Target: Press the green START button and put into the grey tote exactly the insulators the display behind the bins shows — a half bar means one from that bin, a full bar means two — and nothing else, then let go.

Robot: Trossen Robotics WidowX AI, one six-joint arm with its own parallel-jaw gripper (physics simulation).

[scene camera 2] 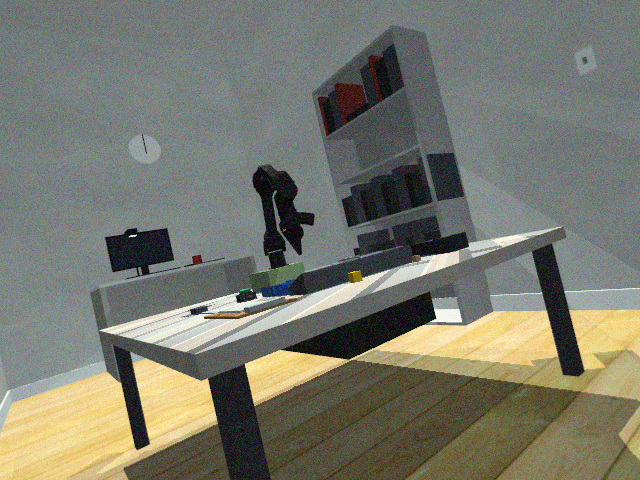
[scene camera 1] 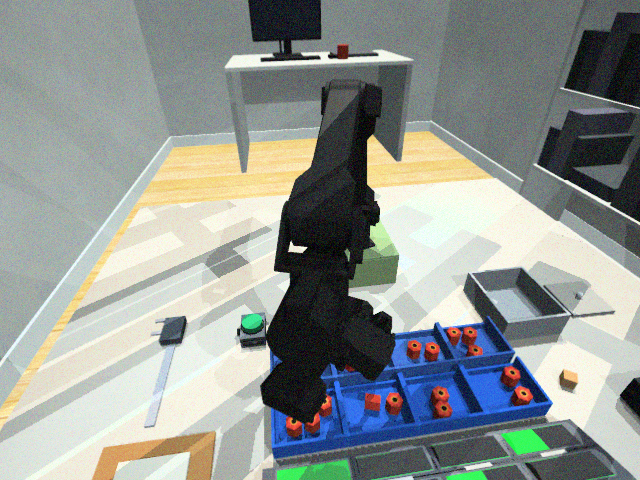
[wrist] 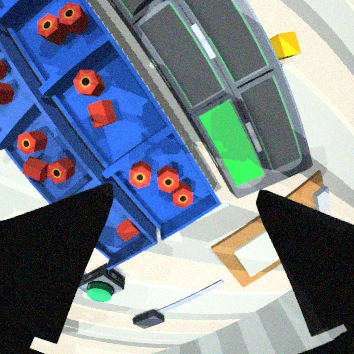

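Where they show: gripper, fingertip midpoint: (scene camera 2: 299, 253) (scene camera 1: 325, 393) (wrist: 187, 194); arm's base at its link origin: (scene camera 2: 278, 267).
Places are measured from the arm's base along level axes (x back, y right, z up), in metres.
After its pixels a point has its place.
My gripper (scene camera 1: 341, 400) @[z 0.033, x -0.356, y 0.211 m] (scene camera 2: 306, 236) (wrist: 187, 194) @[z 0.033, x -0.356, y 0.211 m] is open and empty, above the left end of the blue bins (scene camera 1: 356, 436) @[z -0.055, x -0.383, y 0.174 m]. Red insulators stand or lie in the bins; the front-left bin holds three (wrist: 140, 175) @[z -0.054, x -0.319, y 0.200 m] (wrist: 168, 180) @[z -0.054, x -0.336, y 0.226 m] (wrist: 183, 199) @[z -0.054, x -0.331, y 0.256 m]. One insulator (wrist: 127, 230) @[z -0.055, x -0.252, y 0.236 m] lies in the back-left bin, partly hidden by a finger. The arm hides part of the back row in scene view 1. The display (scene camera 1: 392, 459) @[z -0.037, x -0.434, y 0.146 m] (wrist: 180, 55) @[z -0.039, x -0.430, y 0.145 m] shows one full green bar and two half bars. The green START button (scene camera 1: 252, 322) @[z -0.044, x -0.123, y 0.279 m] (wrist: 100, 291) @[z -0.045, x -0.129, y 0.275 m] is left of the bins. The grey tote (scene camera 1: 532, 328) @[z -0.056, x -0.317, y -0.227 m] shows a bare floor.
A clear lid (scene camera 1: 581, 297) @[z -0.071, x -0.279, y -0.413 m] lies beside the tote. A green block (scene camera 1: 374, 273) @[z -0.046, x -0.071, y -0.013 m] is behind the arm. A brown cube (scene camera 1: 568, 379) @[z -0.064, x -0.418, y -0.202 m], a yellow cube (scene camera 2: 355, 276) @[z -0.068, x -0.566, y 0.220 m] (wrist: 286, 45) @[z -0.056, x -0.549, y 0.209 m], a dark-headed tool (scene camera 1: 172, 330) @[z -0.065, x -0.068, y 0.433 m] (wrist: 148, 318) @[z -0.064, x -0.076, y 0.419 m] and an orange-brown frame (scene camera 1: 201, 459) @[z -0.078, x -0.326, y 0.394 m] (wrist: 230, 255) @[z -0.078, x -0.302, y 0.416 m] lie around.
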